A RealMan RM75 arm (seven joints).
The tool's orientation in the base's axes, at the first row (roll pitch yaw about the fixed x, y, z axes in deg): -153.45 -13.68 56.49
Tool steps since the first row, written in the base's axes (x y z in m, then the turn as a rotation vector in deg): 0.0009 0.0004 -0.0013 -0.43 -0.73 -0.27; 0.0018 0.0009 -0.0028 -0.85 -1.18 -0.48; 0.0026 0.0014 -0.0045 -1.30 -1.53 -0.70; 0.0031 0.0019 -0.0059 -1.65 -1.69 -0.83; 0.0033 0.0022 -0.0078 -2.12 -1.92 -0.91; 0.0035 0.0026 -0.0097 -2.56 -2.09 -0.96; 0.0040 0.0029 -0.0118 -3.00 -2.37 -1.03; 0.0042 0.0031 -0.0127 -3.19 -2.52 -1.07; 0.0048 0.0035 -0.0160 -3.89 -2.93 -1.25; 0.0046 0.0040 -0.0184 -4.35 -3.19 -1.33
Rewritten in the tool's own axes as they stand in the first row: 0.0005 0.0011 0.0011 -0.89 0.07 0.04; 0.0010 0.0023 0.0024 -1.53 0.00 0.14; 0.0015 0.0035 0.0038 -2.10 -0.12 0.29; 0.0018 0.0043 0.0051 -2.45 -0.28 0.43; 0.0017 0.0051 0.0069 -2.91 -0.53 0.52; 0.0017 0.0060 0.0086 -3.29 -0.79 0.61; 0.0017 0.0072 0.0105 -3.77 -1.00 0.66; 0.0018 0.0076 0.0113 -4.01 -1.08 0.68; 0.0016 0.0094 0.0142 -4.76 -1.40 0.84; 0.0014 0.0101 0.0165 -5.23 -1.63 0.92
